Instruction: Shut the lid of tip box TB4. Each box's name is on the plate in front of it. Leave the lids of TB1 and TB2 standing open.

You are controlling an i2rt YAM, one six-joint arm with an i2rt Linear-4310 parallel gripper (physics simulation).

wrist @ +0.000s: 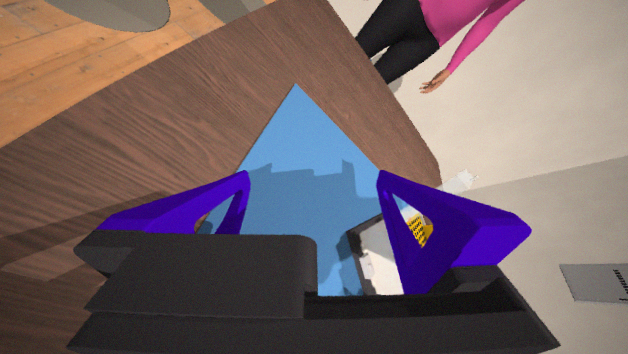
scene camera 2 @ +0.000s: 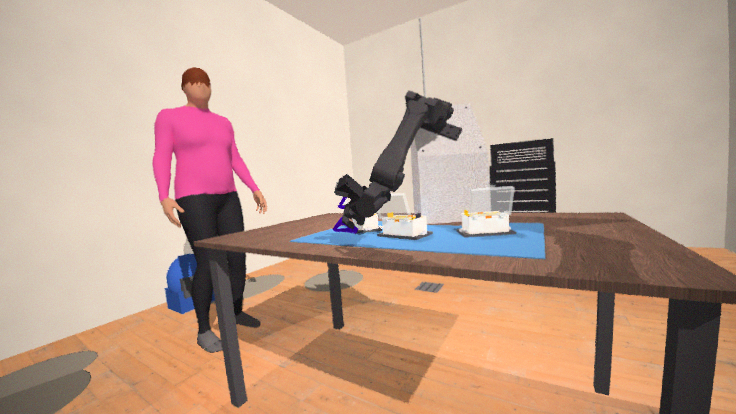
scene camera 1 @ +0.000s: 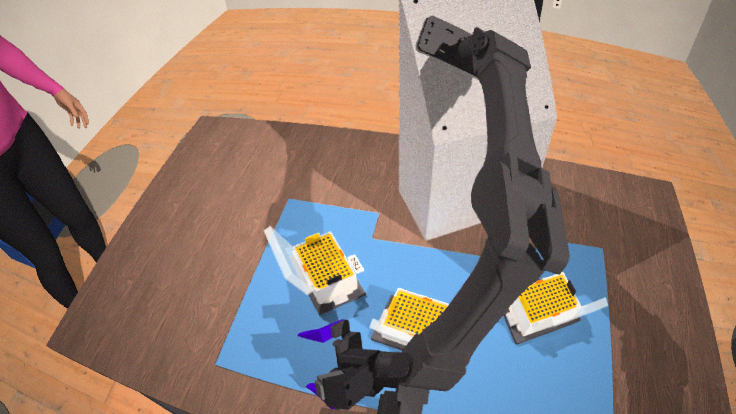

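Pixels of known places: gripper, fingertip midpoint: [wrist: 313, 177] [scene camera 2: 336, 218] [scene camera 1: 303, 360]; arm's base, link origin: [scene camera 2: 437, 127] [scene camera 1: 470, 54].
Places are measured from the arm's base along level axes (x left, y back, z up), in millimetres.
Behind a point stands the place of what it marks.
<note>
Tip box TB4 [scene camera 1: 329, 290] @[x -109, y -366, z -350 mm] [scene camera 2: 368, 222] @[x -98, y -349, z -361 mm] [wrist: 381, 260] @[x -103, y -357, z -364 mm] is white with a yellow tip rack, at the left of the mat in scene camera 1; its name plate [scene camera 1: 355, 263] @[x -113, y -263, z -392 mm] is beside it. Its clear lid [scene camera 1: 286, 263] @[x -163, y -401, z -249 mm] [wrist: 462, 180] @[x -152, y -417, z -251 mm] stands open on the side away from the plate. My gripper [scene camera 1: 304, 360] @[x -60, y -522, z -319 mm] [scene camera 2: 337, 218] @[x -60, y -522, z -319 mm] [wrist: 313, 177] @[x -60, y -522, z -319 mm] is open and empty, low over the mat beside TB4, apart from the box. The middle box [scene camera 1: 411, 312] [scene camera 2: 404, 226] @[x 107, y -383, z -356 mm] has its lid [scene camera 2: 399, 203] @[x 123, y -419, z -279 mm] open. The right box [scene camera 1: 548, 299] [scene camera 2: 484, 223] @[x 304, y -242, z -357 mm] has its lid [scene camera 1: 592, 307] @[x 359, y -244, z -251 mm] [scene camera 2: 492, 199] @[x 338, y -259, z -282 mm] open. Their name plates cannot be read.
The boxes stand on a blue mat [scene camera 1: 437, 262] @[x 40, y -181, z -394 mm] [scene camera 2: 530, 247] @[x 460, y -327, z -394 mm] [wrist: 300, 130] @[x -172, y -550, z -394 mm] on a brown table [scene camera 1: 205, 205] @[x -545, y -295, z -397 mm] [scene camera 2: 591, 247] @[x 575, y -254, z -397 mm] [wrist: 125, 140] @[x -13, y -628, z -397 mm]. My forearm passes over part of the middle box. A pale column [scene camera 1: 419, 169] @[x -49, y -102, z -229 mm] [scene camera 2: 452, 180] @[x 82, y -39, z -227 mm] stands behind. A person [scene camera 2: 203, 154] stands beside the table.
</note>
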